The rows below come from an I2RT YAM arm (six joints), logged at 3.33 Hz.
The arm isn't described. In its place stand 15 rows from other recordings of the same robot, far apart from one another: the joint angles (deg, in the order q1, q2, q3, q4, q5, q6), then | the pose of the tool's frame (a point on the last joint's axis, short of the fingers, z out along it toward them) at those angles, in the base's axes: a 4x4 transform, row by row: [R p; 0 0 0 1], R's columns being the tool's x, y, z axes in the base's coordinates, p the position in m.
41.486, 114.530, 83.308, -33.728, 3.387, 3.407 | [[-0.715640 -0.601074 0.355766 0.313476], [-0.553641 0.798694 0.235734 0.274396], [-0.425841 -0.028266 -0.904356 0.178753], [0 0 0 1]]
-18.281, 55.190, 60.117, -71.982, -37.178, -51.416 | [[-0.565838 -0.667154 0.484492 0.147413], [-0.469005 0.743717 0.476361 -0.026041], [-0.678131 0.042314 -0.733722 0.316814], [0 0 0 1]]
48.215, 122.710, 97.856, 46.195, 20.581, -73.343 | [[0.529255 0.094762 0.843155 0.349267], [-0.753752 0.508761 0.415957 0.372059], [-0.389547 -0.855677 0.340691 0.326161], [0 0 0 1]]
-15.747, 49.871, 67.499, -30.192, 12.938, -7.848 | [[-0.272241 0.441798 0.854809 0.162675], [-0.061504 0.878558 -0.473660 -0.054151], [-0.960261 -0.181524 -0.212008 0.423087], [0 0 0 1]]
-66.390, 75.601, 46.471, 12.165, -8.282, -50.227 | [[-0.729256 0.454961 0.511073 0.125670], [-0.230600 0.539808 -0.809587 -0.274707], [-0.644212 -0.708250 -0.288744 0.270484], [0 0 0 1]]
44.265, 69.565, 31.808, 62.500, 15.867, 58.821 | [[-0.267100 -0.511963 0.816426 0.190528], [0.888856 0.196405 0.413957 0.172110], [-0.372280 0.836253 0.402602 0.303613], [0 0 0 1]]
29.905, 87.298, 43.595, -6.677, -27.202, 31.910 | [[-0.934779 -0.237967 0.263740 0.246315], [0.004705 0.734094 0.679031 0.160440], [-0.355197 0.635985 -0.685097 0.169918], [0 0 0 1]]
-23.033, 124.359, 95.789, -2.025, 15.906, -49.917 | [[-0.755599 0.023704 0.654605 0.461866], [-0.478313 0.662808 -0.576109 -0.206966], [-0.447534 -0.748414 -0.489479 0.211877], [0 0 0 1]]
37.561, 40.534, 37.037, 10.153, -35.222, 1.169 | [[0.072437 -0.953785 0.291627 0.122199], [0.076730 0.296858 0.951834 0.119875], [-0.994417 -0.046572 0.094688 0.341967], [0 0 0 1]]
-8.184, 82.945, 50.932, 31.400, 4.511, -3.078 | [[-0.022374 0.218871 0.975497 0.332779], [-0.050862 0.974229 -0.219753 -0.050688], [-0.998455 -0.054533 -0.010666 0.295330], [0 0 0 1]]
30.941, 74.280, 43.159, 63.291, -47.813, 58.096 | [[-0.508457 -0.854465 0.106591 0.219814], [0.359892 -0.098419 0.927788 0.162525], [-0.782272 0.510102 0.357557 0.344493], [0 0 0 1]]
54.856, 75.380, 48.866, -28.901, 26.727, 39.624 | [[-0.737085 -0.147121 0.659592 0.162431], [-0.057520 0.986132 0.155678 0.202925], [-0.673348 0.076808 -0.735325 0.226171], [0 0 0 1]]
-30.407, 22.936, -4.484, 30.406, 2.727, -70.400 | [[-0.499804 0.225662 0.836225 0.112457], [-0.797749 0.256078 -0.545913 -0.067961], [-0.337331 -0.939947 0.052033 0.162525], [0 0 0 1]]
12.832, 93.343, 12.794, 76.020, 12.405, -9.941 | [[-0.074436 -0.021276 0.996999 0.238862], [-0.189877 0.981784 0.006775 0.046565], [-0.978982 -0.188803 -0.077120 0.136642], [0 0 0 1]]
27.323, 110.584, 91.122, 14.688, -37.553, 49.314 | [[-0.733330 -0.532943 0.422135 0.403763], [0.297788 0.306389 0.904129 0.233026], [-0.611187 0.788732 -0.065980 0.327082], [0 0 0 1]]
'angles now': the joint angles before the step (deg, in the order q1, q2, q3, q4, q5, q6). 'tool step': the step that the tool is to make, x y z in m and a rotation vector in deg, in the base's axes. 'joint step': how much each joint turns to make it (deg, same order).
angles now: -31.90, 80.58, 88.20, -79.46, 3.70, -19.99
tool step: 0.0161, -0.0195, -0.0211, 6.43, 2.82, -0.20
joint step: -2.27, 6.05, 0.96, -0.76, -4.26, -0.98
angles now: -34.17, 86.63, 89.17, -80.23, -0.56, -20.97
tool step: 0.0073, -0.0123, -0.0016, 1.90, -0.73, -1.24
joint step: -1.48, 2.90, 2.46, -0.04, -1.98, 0.18
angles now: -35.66, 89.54, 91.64, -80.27, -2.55, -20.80
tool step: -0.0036, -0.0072, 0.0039, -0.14, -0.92, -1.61
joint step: -1.66, 0.18, 1.02, -0.01, -0.43, 0.05
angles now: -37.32, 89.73, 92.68, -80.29, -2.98, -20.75
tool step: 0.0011, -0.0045, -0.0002, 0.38, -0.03, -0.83
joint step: -0.61, 0.85, 0.82, -0.16, -0.26, 0.28
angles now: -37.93, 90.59, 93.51, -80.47, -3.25, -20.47
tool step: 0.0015, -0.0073, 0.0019, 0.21, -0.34, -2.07
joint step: -0.96, 1.28, 1.74, -0.26, -0.13, 1.17
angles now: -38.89, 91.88, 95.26, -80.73, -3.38, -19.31
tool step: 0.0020, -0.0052, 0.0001, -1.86, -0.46, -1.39
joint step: -0.37, 0.38, 0.26, 1.68, 1.36, 0.72
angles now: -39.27, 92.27, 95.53, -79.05, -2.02, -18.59
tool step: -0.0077, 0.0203, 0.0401, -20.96, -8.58, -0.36
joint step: 3.74, -9.33, -2.99, 13.35, 12.04, -0.96
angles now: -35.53, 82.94, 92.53, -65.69, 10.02, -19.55
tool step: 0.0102, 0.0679, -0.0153, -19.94, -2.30, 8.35
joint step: 16.18, -11.23, -16.67, 18.46, 17.62, -5.20
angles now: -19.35, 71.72, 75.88, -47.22, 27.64, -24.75
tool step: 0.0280, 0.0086, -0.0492, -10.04, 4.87, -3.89
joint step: 5.07, 3.48, -9.66, 12.69, 14.07, -2.30
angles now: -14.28, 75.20, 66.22, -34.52, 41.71, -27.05
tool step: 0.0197, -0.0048, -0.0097, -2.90, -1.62, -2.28
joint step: 0.35, 3.94, -0.09, 6.32, 3.57, -0.02
